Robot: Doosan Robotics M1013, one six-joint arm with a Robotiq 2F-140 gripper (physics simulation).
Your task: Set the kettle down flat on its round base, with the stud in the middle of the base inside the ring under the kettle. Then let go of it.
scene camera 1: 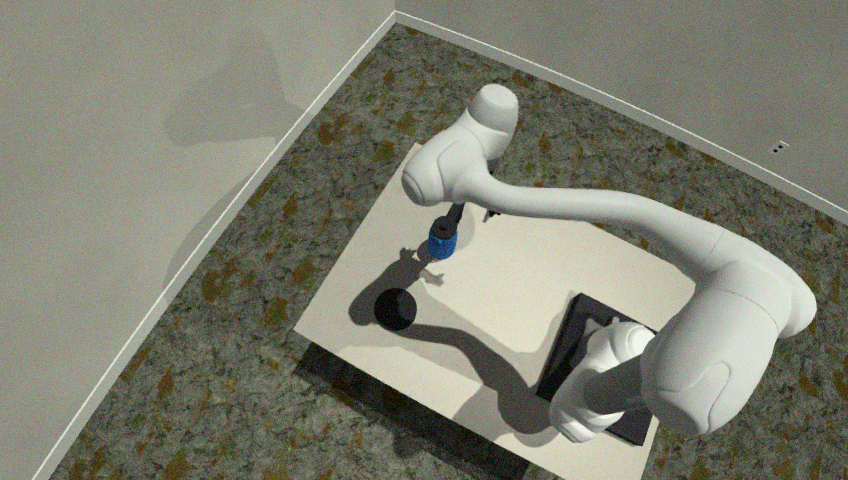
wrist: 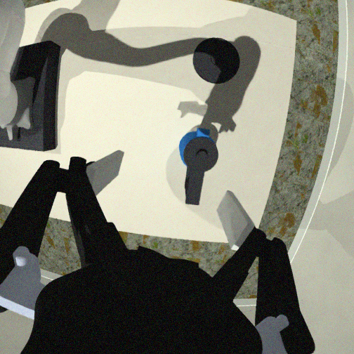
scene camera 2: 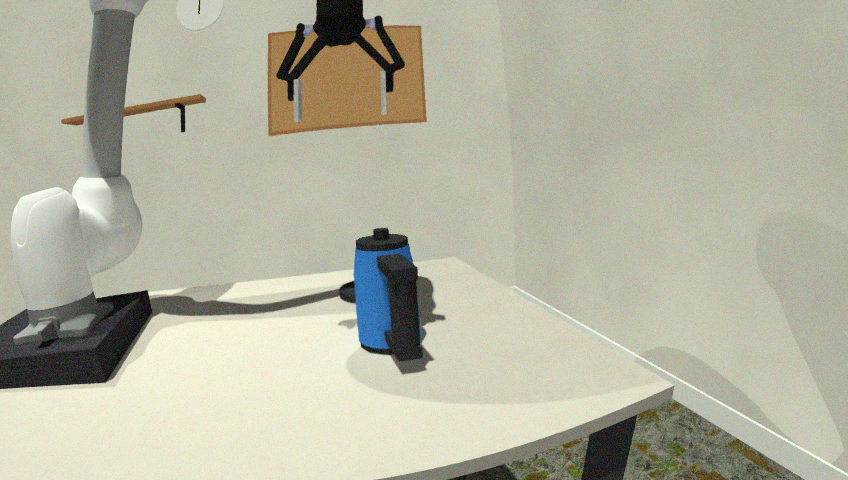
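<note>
The blue kettle [scene camera 1: 442,245] [scene camera 2: 371,297] [wrist: 185,146] stands upright on the table, with a black lid and a black handle [scene camera 2: 404,312] [wrist: 194,189]. The handle points away from the round base. The black round base [scene camera 1: 395,309] [scene camera 2: 347,292] [wrist: 216,60] lies flat on the table, apart from the kettle, and is partly hidden behind it in scene camera 2. The stud is too dark to make out, and the ring under the kettle is hidden. My gripper [scene camera 2: 340,116] [wrist: 172,182] is wide open and empty, high above the kettle. The arm mostly hides it in scene camera 1.
The pale table [scene camera 1: 505,267] [scene camera 2: 238,380] [wrist: 115,115] carries the arm's black mounting block [scene camera 1: 559,353] [scene camera 2: 53,369] [wrist: 48,100]. The arm's white links [scene camera 1: 571,203] reach over the table. A cork board [scene camera 2: 345,89] and a wooden shelf [scene camera 2: 160,107] are on the wall behind.
</note>
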